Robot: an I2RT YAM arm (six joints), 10 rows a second.
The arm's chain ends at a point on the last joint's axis. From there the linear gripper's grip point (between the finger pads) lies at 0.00 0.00 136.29 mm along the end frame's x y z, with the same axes.
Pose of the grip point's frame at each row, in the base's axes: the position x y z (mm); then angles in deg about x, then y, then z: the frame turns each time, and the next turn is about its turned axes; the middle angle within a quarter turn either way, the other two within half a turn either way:
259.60 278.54 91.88 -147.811 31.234 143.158
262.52 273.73 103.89 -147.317 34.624 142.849
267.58 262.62 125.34 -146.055 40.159 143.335
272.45 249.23 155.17 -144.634 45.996 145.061
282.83 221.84 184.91 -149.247 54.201 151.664
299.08 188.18 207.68 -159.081 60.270 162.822
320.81 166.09 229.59 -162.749 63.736 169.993
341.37 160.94 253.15 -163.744 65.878 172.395
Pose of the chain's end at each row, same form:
188.93 216.46 190.50 -147.811 31.234 143.158
185.08 213.17 198.29 -147.317 34.624 142.849
179.69 204.46 211.75 -146.055 40.159 143.335
174.42 194.43 232.38 -144.634 45.996 145.061
172.29 181.08 253.42 -149.247 54.201 151.664
180.73 164.05 270.81 -159.081 60.270 162.822
198.59 148.20 287.19 -162.749 63.736 169.993
216.98 145.35 306.62 -163.744 65.878 172.395

